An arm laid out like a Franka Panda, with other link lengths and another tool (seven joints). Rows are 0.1 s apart.
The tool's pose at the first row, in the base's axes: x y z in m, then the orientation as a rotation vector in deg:
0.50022 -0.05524 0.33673 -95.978 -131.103 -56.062
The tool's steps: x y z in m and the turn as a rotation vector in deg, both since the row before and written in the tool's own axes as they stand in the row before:
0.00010 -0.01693 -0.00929 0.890 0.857 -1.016
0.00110 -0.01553 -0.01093 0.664 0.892 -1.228
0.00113 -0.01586 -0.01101 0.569 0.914 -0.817
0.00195 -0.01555 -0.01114 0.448 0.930 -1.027
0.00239 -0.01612 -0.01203 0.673 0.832 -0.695
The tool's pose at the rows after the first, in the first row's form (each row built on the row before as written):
0.48269 -0.06333 0.33696 -93.893 -131.725 -55.628
0.46586 -0.07180 0.33958 -91.653 -132.491 -55.546
0.44896 -0.08085 0.34209 -89.842 -132.786 -55.504
0.43217 -0.08968 0.34521 -87.853 -133.246 -55.669
0.41473 -0.09929 0.34890 -86.201 -133.454 -55.401

